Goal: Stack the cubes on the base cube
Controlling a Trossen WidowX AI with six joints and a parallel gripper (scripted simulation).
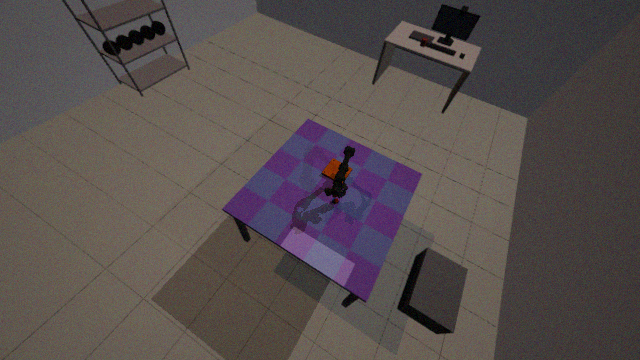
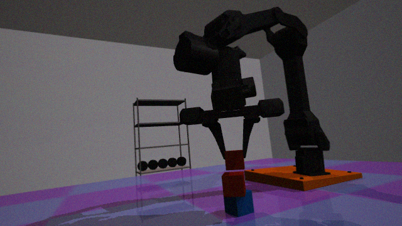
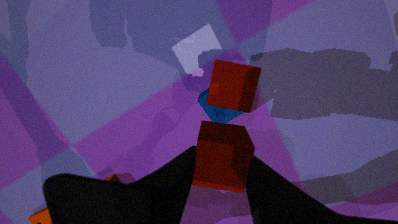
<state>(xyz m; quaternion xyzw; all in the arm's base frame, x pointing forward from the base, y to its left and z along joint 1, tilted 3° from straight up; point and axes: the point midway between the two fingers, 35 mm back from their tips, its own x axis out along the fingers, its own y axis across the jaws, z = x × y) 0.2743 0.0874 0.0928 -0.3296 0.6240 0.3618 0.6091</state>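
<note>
The blue cube is 7 cm below my gripper tip, 2 cm to the left of it and 1 cm ahead of it.
</note>
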